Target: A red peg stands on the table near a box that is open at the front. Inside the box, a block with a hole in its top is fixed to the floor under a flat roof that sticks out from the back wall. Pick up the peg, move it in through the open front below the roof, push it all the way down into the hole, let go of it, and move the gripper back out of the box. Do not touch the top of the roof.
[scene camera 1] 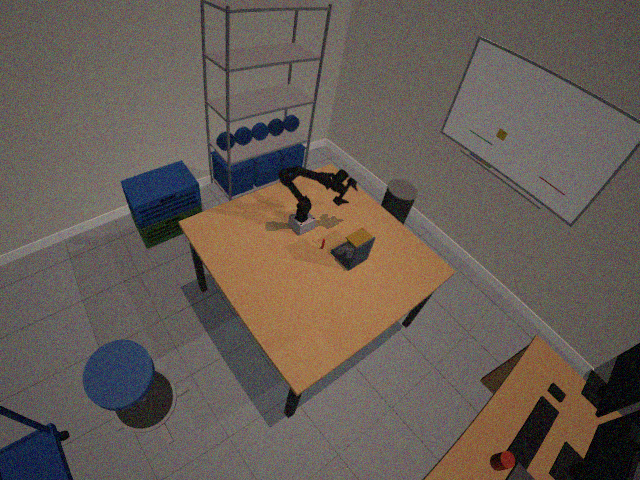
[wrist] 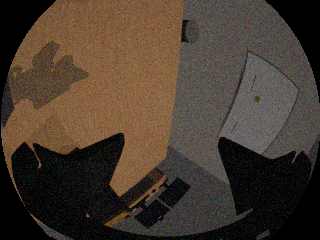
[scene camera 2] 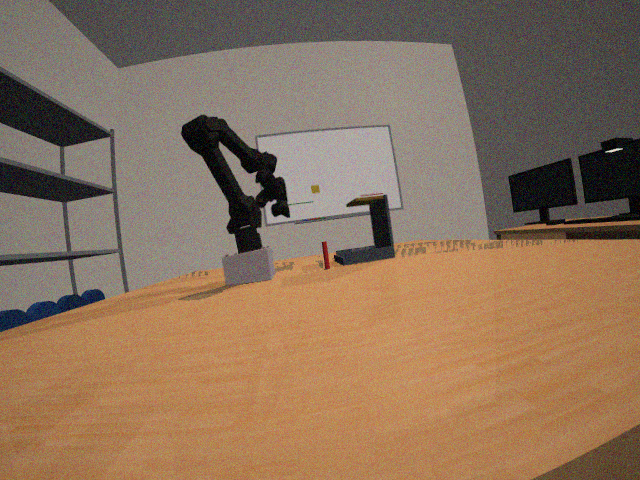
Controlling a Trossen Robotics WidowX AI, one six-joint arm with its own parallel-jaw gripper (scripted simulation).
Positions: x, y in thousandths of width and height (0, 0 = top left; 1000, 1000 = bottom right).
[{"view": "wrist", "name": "my gripper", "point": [542, 590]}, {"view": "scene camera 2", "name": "my gripper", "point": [449, 436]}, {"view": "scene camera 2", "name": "box back wall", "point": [595, 453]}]
